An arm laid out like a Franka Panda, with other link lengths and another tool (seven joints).
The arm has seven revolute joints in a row. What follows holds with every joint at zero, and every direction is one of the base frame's. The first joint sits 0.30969 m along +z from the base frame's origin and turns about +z. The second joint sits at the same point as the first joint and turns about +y. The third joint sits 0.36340 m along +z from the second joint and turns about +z. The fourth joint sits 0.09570 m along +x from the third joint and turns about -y. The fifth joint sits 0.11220 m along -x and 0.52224 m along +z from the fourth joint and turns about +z. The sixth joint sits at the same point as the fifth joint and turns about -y. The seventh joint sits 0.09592 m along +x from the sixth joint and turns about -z. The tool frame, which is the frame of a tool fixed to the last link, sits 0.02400 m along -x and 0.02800 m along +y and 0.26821 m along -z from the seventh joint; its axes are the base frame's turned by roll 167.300, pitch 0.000 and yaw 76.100 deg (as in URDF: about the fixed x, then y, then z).
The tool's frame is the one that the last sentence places.
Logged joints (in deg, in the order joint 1, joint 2, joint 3, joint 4, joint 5, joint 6, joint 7), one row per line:
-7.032, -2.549, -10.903, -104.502, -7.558, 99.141, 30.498
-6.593, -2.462, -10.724, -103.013, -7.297, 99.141, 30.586
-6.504, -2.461, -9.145, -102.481, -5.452, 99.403, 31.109
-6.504, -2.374, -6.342, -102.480, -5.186, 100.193, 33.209
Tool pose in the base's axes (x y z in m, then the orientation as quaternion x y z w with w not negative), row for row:
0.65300, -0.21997, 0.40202, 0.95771, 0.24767, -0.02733, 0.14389
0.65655, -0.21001, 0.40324, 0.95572, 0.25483, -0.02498, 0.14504
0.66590, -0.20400, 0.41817, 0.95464, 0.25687, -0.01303, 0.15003
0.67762, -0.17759, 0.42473, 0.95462, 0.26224, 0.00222, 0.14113
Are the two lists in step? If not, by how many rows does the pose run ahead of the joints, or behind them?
The pose runs 1 row behind the joints: the pose in row i belongs to the joints in row i - 1.
